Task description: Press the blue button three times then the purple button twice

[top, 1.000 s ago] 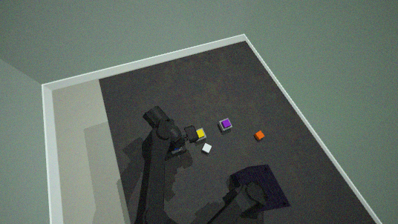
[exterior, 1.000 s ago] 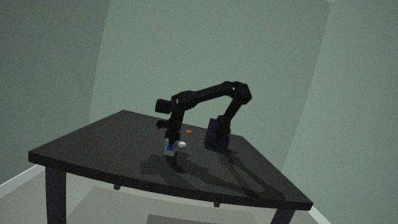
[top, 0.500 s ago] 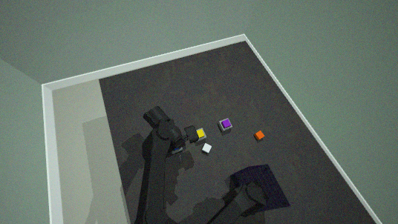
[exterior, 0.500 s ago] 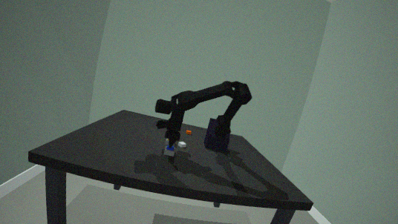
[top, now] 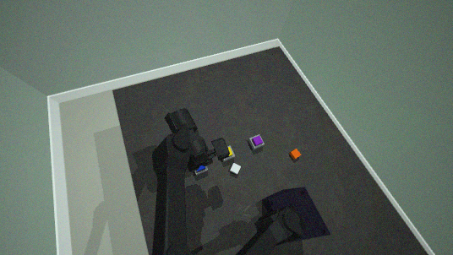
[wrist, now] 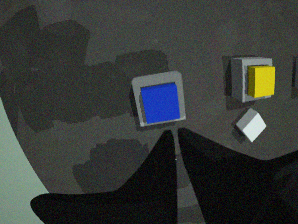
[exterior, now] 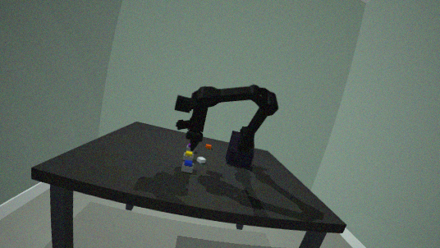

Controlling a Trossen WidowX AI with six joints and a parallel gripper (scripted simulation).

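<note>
Now: the blue button 6 cm below my gripper tip. Round my gripper tip: purple button (25 cm to the right, 6 cm below, 1 cm behind); then white block (12 cm to the right, 8 cm below, 7 cm behind); then yellow button (12 cm to the right, 6 cm below).
</note>
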